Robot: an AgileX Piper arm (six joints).
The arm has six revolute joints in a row. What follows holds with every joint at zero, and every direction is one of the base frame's.
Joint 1 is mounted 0.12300 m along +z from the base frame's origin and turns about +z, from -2.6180 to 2.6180 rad.
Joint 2 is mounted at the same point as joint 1 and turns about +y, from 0.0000 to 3.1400 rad.
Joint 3 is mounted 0.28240 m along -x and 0.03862 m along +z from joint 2 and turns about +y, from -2.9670 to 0.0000 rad.
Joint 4 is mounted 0.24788 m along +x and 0.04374 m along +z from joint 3 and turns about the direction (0.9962, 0, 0.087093), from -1.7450 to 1.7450 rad.
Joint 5 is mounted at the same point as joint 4 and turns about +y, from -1.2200 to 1.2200 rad.
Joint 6 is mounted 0.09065 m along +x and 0.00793 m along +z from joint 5 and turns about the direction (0.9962, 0, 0.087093), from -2.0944 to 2.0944 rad.
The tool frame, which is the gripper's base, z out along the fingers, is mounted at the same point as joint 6; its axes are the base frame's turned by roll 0.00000, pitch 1.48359 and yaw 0.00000 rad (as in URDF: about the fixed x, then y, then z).
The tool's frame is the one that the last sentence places.
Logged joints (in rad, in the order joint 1, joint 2, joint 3, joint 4, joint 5, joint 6), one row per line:
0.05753 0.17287 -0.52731 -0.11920 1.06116 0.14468
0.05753 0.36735 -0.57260 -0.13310 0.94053 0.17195
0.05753 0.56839 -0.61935 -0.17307 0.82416 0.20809
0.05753 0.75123 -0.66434 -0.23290 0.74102 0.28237
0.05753 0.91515 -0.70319 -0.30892 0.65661 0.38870
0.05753 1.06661 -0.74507 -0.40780 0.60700 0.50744
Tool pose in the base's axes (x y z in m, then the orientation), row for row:
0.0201 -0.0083 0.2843 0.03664 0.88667 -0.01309 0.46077
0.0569 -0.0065 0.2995 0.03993 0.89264 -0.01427 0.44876
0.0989 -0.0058 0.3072 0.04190 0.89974 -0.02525 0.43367
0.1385 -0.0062 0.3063 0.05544 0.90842 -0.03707 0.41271
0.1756 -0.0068 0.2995 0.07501 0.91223 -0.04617 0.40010
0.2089 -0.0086 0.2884 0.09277 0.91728 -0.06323 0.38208
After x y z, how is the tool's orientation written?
As a quaternion, x y z w.
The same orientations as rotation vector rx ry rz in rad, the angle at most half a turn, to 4 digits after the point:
0.0902 2.1818 -0.0322
0.0988 2.2083 -0.0353
0.1044 2.2412 -0.0629
0.1394 2.2846 -0.0932
0.1897 2.3076 -0.1168
0.2367 2.3400 -0.1613

